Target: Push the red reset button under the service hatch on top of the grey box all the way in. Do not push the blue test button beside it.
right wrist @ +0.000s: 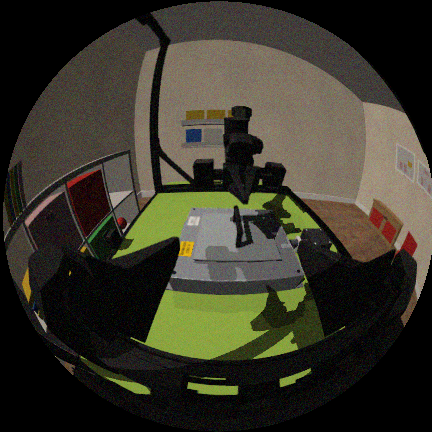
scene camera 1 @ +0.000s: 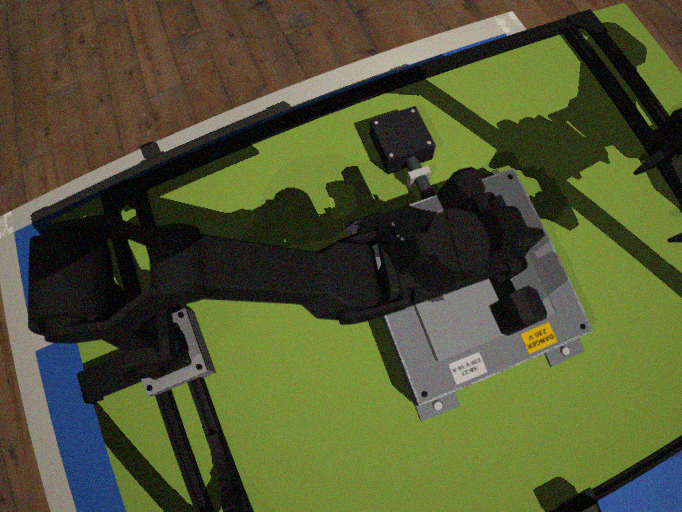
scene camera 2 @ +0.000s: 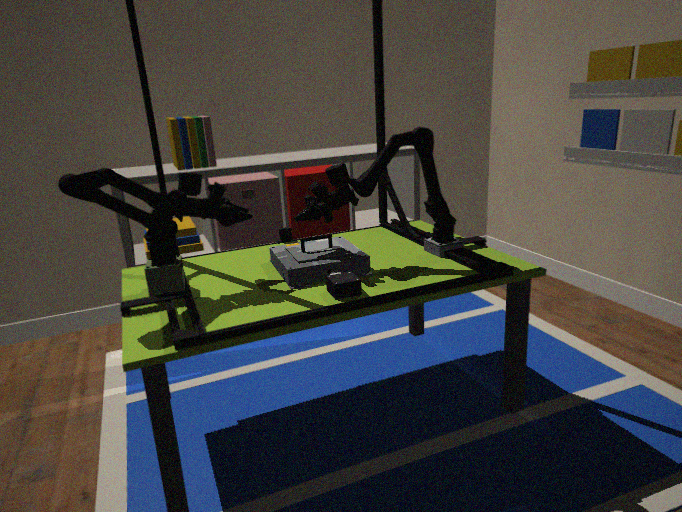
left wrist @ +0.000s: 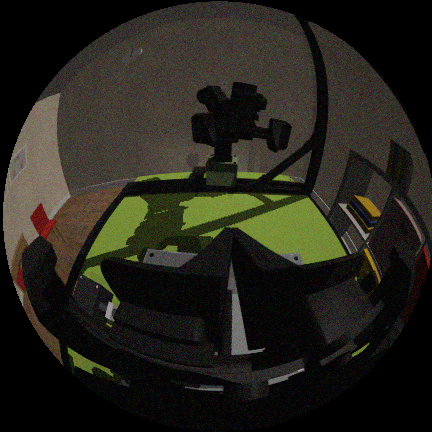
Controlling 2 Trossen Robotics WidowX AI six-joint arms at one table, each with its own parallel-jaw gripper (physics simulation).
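The grey box [scene camera 1: 567, 311] [scene camera 2: 308, 275] [left wrist: 170, 258] [right wrist: 270, 272] stands mid-table. Its service hatch [scene camera 1: 462, 319] [right wrist: 215, 237] lies flat and shut on top, with a black handle [scene camera 2: 316, 239] [right wrist: 239, 227] standing up from it. The red reset button and the blue test button do not show in any view. My left gripper [scene camera 2: 300, 216] [left wrist: 230, 233] [right wrist: 245, 202] is shut and empty, in the air above the box and apart from the handle; its arm hides much of the box in scene camera 1. My right gripper [scene camera 1: 653, 205] [scene camera 2: 249, 213] [right wrist: 241, 245] is open and empty, raised beside the box.
A small black junction box [scene camera 1: 403, 137] [scene camera 2: 344, 283] [right wrist: 316, 237] joins the grey box's side by a short cable gland [scene camera 1: 419, 175]. A yellow danger label [scene camera 1: 539, 337] [right wrist: 186, 248] and a white label [scene camera 1: 467, 368] are on the lid. Black frame rails [scene camera 1: 330, 104] edge the table. Shelves stand behind it.
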